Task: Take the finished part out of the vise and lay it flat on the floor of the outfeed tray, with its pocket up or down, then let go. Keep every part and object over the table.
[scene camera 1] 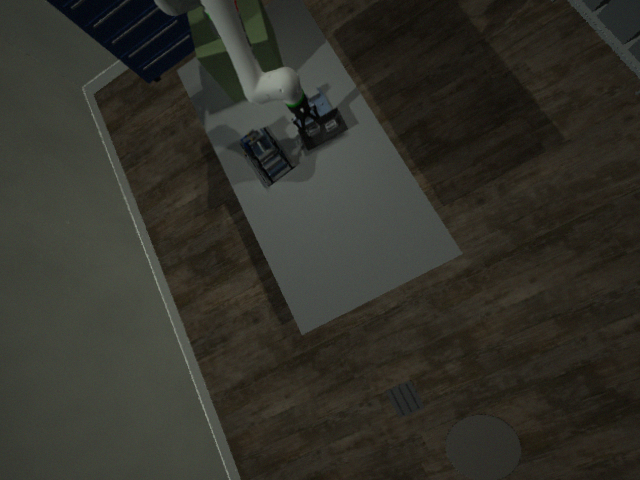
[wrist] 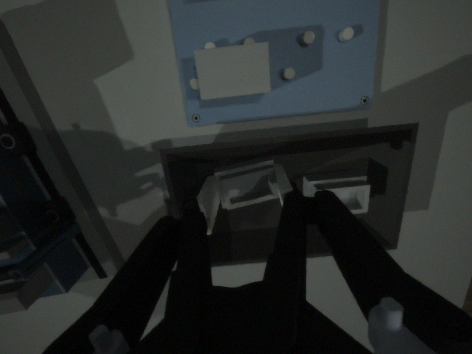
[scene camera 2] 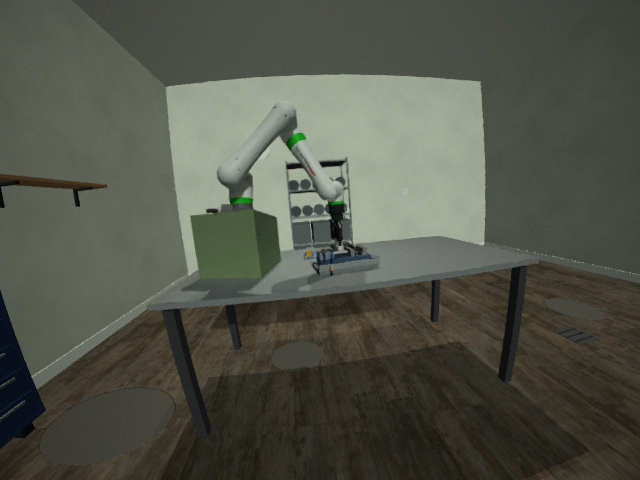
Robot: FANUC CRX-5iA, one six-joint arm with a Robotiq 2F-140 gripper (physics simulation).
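Where they show: gripper, fingertip midpoint: [scene camera 1: 313, 130] [wrist: 246, 182] [scene camera 2: 339, 249]; arm's base at its link origin: [scene camera 2: 241, 215].
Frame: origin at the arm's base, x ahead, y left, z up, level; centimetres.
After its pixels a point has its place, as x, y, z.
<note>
My gripper [scene camera 1: 309, 125] {56.7, 2.8, -27.2} [scene camera 2: 338, 242] {56.7, 2.8, -27.2} [wrist: 246, 182] {56.7, 2.8, -27.2} points down over the dark outfeed tray [scene camera 1: 326, 138] {64.0, 5.5, -29.4} [wrist: 350, 235], shut on a pale finished part [wrist: 247, 186] {56.9, 2.8, -26.7}. The part's pocket faces up in the wrist view, and it sits between the fingertips in the tray's left half, turned slightly relative to the tray's sides. Whether its underside touches the tray floor cannot be told. A second pale pocketed part [scene camera 1: 331, 125] {61.3, 11.6, -27.3} [wrist: 356, 197] {62.1, 13.4, -27.1} lies in the tray's right half, beside my right finger. The vise [scene camera 1: 266, 149] {48.1, -23.4, -24.5} [scene camera 2: 348, 264] {47.1, -34.5, -26.8} [wrist: 22, 182] {49.1, -19.0, -26.9} stands left of the tray, apart from it.
A blue plate [scene camera 1: 321, 103] {46.5, 15.8, -28.8} [wrist: 345, 75] {50.0, 15.4, -29.6} with upright pegs lies beyond the tray in the wrist view and bears a pale block [wrist: 232, 70] {46.5, 4.9, -26.1}. The green pedestal [scene camera 1: 222, 62] {10.2, -12.6, -4.1} [scene camera 2: 227, 245] {-8.1, -14.9, -13.6} carries the arm on the grey table [scene camera 1: 351, 222] {108.4, -13.0, -30.5} [scene camera 2: 413, 258] {87.3, -31.6, -30.5}.
</note>
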